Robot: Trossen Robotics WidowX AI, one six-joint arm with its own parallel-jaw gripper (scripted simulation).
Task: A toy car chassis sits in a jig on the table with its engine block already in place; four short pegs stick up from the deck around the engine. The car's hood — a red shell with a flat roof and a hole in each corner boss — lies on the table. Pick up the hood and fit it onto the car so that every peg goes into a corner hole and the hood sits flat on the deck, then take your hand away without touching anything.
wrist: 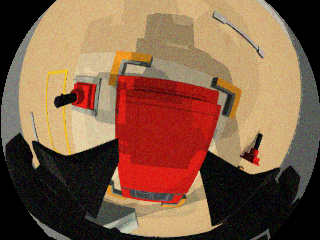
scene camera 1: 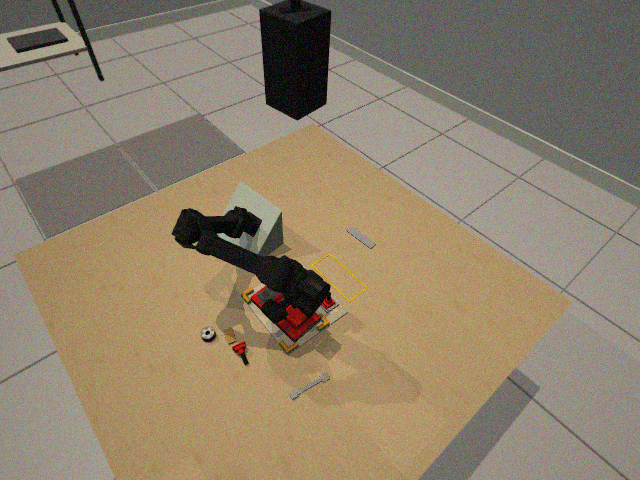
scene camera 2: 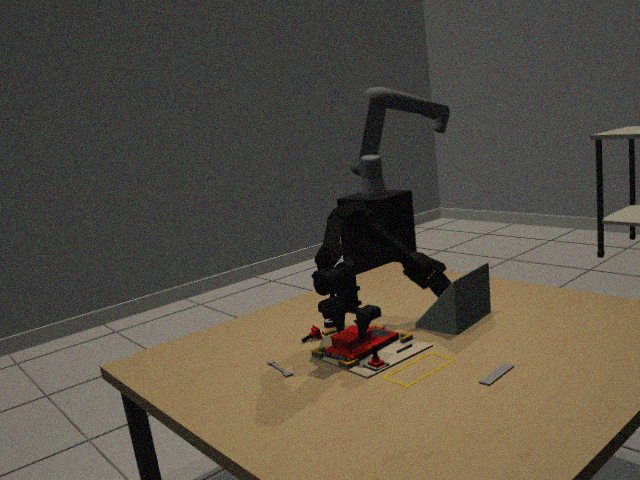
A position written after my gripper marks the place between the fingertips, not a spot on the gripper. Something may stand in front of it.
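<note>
Wrist: my gripper (wrist: pixel 162 148), holding a hood (wrist: pixel 163 138). Scene camera 1: gripper (scene camera 1: pixel 294 311). Scene camera 2: gripper again (scene camera 2: pixel 351 338).
</note>
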